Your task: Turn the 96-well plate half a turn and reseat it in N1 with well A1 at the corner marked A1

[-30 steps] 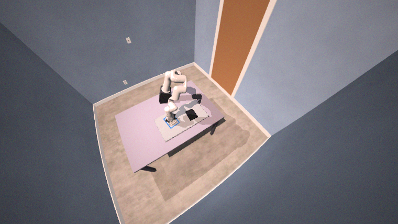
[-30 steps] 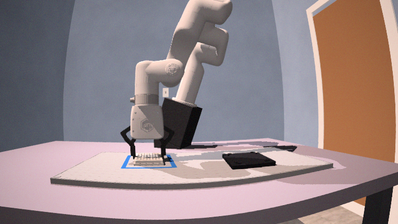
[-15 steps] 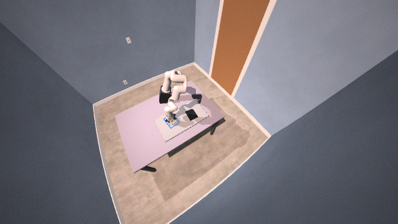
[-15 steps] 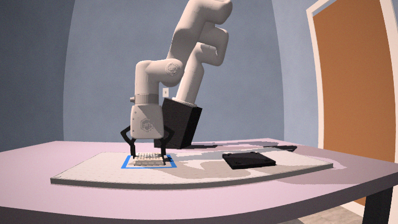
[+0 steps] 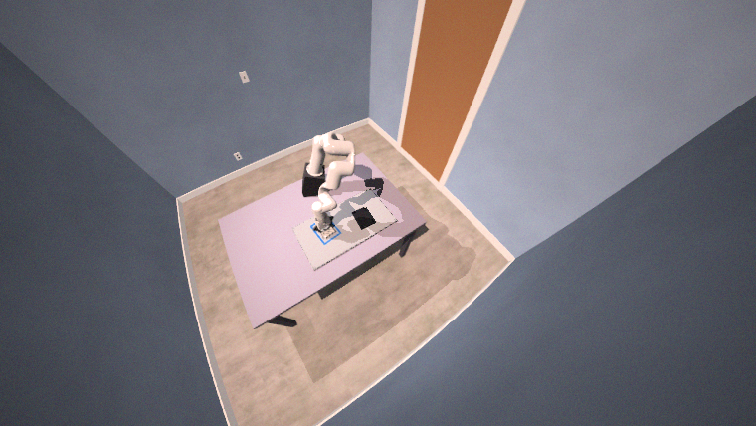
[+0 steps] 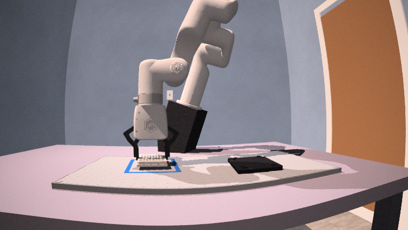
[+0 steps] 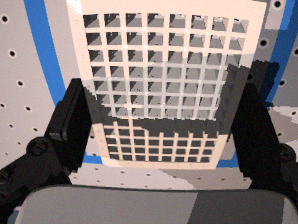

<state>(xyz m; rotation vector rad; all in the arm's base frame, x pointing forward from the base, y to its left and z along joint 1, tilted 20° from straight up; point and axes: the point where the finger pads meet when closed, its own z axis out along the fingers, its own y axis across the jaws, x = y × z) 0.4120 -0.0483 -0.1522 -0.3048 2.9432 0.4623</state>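
My hand is 29 cm to the right of the black plate nest N1, 3 cm short of it and 2 cm above it. Round my hand: white 96-well plate: 1 cm below.
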